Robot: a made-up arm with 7 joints.
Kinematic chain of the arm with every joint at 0, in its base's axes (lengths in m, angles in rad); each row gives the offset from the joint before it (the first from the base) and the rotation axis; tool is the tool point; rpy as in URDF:
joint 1: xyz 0 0 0.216 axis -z
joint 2: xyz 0 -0.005 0.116 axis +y
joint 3: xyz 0 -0.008 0.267 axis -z
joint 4: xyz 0 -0.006 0.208 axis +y
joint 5: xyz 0 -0.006 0.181 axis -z
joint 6: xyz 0 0 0.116 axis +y
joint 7: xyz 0 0 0.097 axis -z
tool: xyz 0 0 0 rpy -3.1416 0 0
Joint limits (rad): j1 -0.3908..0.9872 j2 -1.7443..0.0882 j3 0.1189..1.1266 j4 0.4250..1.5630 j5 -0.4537..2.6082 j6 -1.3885..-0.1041 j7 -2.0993..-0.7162
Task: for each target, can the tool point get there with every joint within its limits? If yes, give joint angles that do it. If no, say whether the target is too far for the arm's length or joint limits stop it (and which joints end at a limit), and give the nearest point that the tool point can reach.
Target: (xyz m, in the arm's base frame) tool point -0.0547 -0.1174 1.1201
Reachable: yes | joints 0.5162 -0.2094 0.8819 0.5147 1.9597 -0.9400 -1.8896
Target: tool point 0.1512 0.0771 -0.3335
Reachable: no: joint limits stop it (at a limit: joint 1, joint 2, joint 3, joint 4, joint 5, joint 6) | nearest point -0.4991 0.6057 0.1684 | short by 0.977 m
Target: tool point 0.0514 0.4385 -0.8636
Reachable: no: too far | nearest point -0.4991 0.6057 0.1684 | short by 1.182 m
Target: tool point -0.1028 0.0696 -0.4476
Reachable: no: joint limits stop it (at a limit: joint 2, joint 3, joint 4, joint 5, joint 6) | nearest point -0.6499 0.4400 0.1684 | short by 0.903 m
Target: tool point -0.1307 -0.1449 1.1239
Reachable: yes | joints 0.1006 -0.3819 0.7916 0.6673 1.5021 -0.4763 -1.4943
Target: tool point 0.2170 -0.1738 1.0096
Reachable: yes | joints -0.2046 -0.1796 0.6025 1.1983 0.6215 -0.2430 -1.8054
